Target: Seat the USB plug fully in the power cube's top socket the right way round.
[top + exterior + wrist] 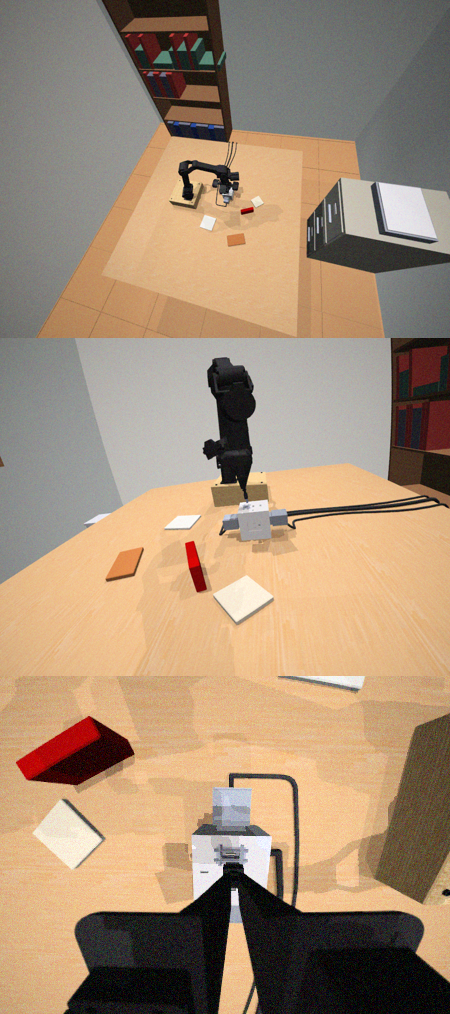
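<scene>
Now: gripper tip 2 cm above the black USB plug. Also, from my gripper tip: cream tile: 23 cm ahead, 12 cm below; red block: 17 cm ahead, 10 cm to the right, 10 cm below; white tile: 11 cm behind, 23 cm to the right, 12 cm below.
</scene>
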